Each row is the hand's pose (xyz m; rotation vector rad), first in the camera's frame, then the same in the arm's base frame.
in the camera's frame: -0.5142 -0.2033 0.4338 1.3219 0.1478 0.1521
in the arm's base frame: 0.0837 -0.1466 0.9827 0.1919 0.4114 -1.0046
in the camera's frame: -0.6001 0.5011 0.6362 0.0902 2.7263 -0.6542
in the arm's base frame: 0.2612 0.2277 0.3721 -0.4104 -1.6203 1.8530
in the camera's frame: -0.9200 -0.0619 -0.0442 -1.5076 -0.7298 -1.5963
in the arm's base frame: -0.5215 0.0243 0.8499 2.8367 0.4941 0.5759
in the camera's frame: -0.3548 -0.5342 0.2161 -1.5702 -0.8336 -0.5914
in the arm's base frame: -0.0491 -0.4776 1.2176 -2.8433 0.2057 0.2166
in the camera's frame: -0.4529 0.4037 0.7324 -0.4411 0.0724 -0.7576
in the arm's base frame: 0.4105 0.1174 0.4490 -1.8551 0.6762 -1.2190
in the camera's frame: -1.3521 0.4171 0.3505 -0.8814 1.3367 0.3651
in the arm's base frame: -0.3574 0.7086 0.5729 -1.0625 2.6408 -0.7249
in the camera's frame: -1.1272 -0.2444 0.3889 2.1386 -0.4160 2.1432
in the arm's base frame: -0.2547 0.3376 1.1573 1.5933 0.1020 0.6156
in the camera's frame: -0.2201 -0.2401 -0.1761 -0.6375 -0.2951 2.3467
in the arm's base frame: -0.3085 -0.6780 0.8290 -0.0552 1.4341 1.6760
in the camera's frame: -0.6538 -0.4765 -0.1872 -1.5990 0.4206 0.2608
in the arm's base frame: -0.5424 -0.3884 1.1539 -2.1701 2.0312 0.1587
